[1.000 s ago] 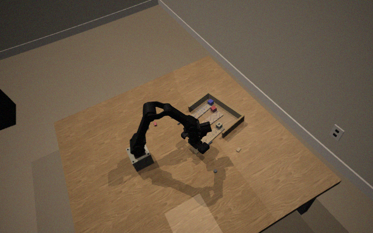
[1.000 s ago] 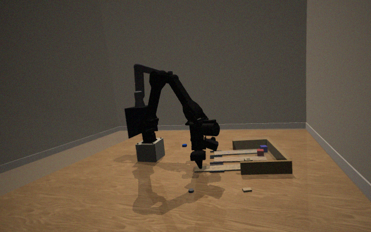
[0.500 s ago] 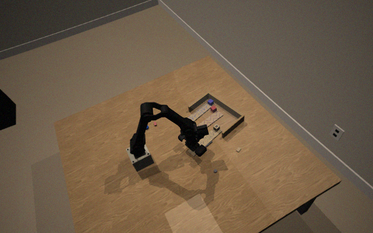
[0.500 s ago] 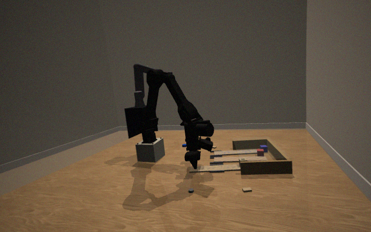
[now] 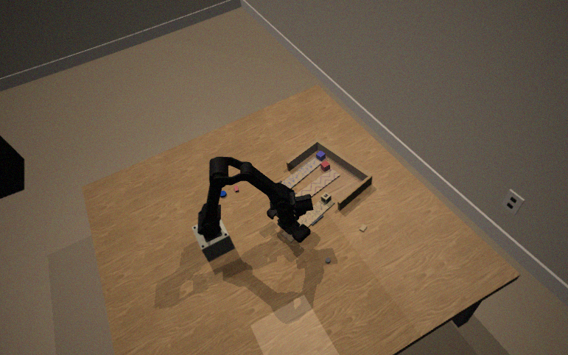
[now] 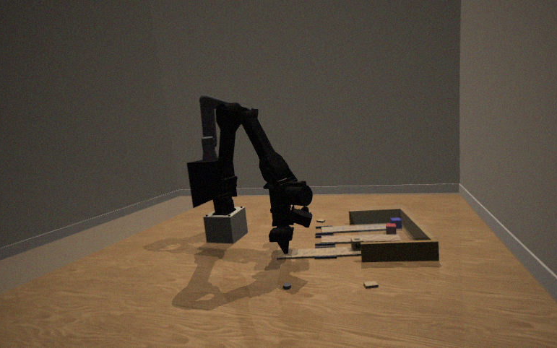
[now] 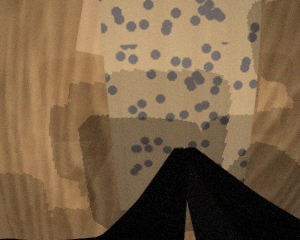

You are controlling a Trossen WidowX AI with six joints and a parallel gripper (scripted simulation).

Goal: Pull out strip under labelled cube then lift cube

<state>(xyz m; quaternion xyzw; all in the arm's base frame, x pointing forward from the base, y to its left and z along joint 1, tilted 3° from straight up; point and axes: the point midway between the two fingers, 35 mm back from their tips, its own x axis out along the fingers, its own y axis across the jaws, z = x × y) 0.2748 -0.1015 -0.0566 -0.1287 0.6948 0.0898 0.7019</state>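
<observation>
Now: the dotted strip 9 cm ahead of my gripper tip and 3 cm to the left of it. From my gripper tip the other things lie so: beige tile: 26 cm ahead, 11 cm to the right; labelled cube: 20 cm ahead, 7 cm to the left, 2 cm above.
</observation>
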